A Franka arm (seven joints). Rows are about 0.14 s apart.
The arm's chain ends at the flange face. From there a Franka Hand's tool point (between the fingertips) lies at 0.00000 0.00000 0.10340 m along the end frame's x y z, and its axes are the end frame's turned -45 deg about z.
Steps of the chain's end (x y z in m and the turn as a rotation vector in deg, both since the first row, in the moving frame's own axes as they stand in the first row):
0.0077, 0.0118, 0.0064, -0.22, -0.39, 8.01
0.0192, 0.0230, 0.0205, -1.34, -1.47, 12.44
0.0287, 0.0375, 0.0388, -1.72, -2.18, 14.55
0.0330, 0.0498, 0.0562, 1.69, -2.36, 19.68
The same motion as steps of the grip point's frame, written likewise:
-0.0037, 0.0135, 0.0064, 0.12, -0.43, 8.01
-0.0062, 0.0293, 0.0204, 0.09, -1.99, 12.44
-0.0111, 0.0456, 0.0387, 0.33, -2.76, 14.55
-0.0118, 0.0533, 0.0561, 2.86, -0.47, 19.68

